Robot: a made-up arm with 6 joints.
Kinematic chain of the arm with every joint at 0, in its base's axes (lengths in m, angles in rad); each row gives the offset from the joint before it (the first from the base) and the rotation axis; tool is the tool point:
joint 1: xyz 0 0 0.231 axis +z
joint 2: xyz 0 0 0 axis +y
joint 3: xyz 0 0 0.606 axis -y
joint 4: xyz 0 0 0 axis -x
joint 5: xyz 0.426 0 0 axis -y
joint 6: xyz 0 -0.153 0 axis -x
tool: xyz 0 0 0
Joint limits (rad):
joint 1: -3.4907..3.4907
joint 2: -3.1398..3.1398
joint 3: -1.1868..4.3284
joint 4: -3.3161..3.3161
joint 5: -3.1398..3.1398
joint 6: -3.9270..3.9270
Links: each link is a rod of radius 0.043 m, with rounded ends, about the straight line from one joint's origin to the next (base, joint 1, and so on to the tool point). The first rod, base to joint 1, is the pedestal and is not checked.
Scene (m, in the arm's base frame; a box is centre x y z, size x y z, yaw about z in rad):
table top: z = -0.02
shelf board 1: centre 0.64 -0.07 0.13 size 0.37 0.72 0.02 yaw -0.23
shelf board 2: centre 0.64 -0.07 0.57 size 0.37 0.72 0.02 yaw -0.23
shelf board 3: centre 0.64 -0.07 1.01 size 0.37 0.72 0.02 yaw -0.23
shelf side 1: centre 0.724 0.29 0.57 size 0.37 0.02 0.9 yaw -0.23
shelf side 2: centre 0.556 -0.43 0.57 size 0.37 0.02 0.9 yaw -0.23
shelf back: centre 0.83 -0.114 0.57 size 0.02 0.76 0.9 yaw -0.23
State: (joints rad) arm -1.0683 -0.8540 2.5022 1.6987 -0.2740 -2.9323
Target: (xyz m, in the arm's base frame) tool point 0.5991 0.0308 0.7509
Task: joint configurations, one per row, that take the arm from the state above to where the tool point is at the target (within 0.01 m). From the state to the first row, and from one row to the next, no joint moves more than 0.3 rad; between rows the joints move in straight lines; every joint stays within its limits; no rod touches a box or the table.
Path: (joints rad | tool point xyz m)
1: -1.3325 -0.6736 2.6182 1.7299 -0.2740 -2.9323 | -0.1598 0.7604 0.4915
2: -1.5966 -0.4932 2.7341 1.7610 -0.2740 -2.9323 | 0.0469 0.6975 0.5786
3: -1.8608 -0.3127 2.8501 1.7922 -0.2740 -2.9323 | 0.2064 0.5741 0.6493
4: -2.1250 -0.1323 2.9660 1.8234 -0.2740 -2.9323 | 0.3019 0.4152 0.7021
5: -2.3892 0.0481 3.0820 1.8545 -0.2740 -2.9323 | 0.3287 0.2490 0.7361
6: -2.6533 0.2285 3.1980 1.8857 -0.2740 -2.9323 | 0.2937 0.1023 0.7509
7: -2.8082 -0.0140 2.9650 1.9884 -0.2740 -2.9323 | 0.4469 0.0891 0.7679
8: -2.9631 -0.2566 2.7320 2.0911 -0.2740 -2.9323 | 0.5991 0.0308 0.7509

